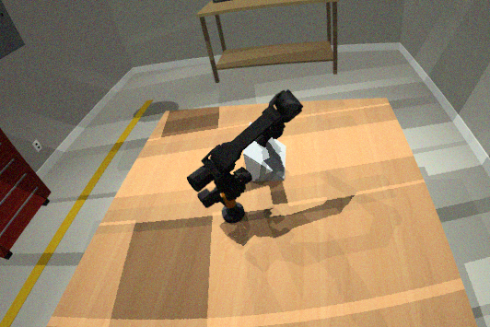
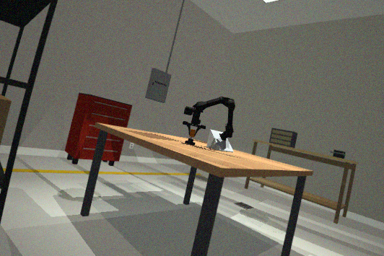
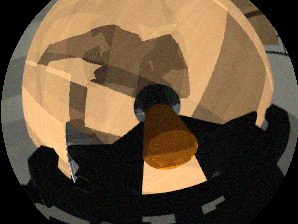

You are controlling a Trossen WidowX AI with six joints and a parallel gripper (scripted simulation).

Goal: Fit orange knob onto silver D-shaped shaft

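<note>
The orange knob is 3 cm above my gripper tip. Also, from my gripper tip: dark round pedestal: 4 cm below.
</note>
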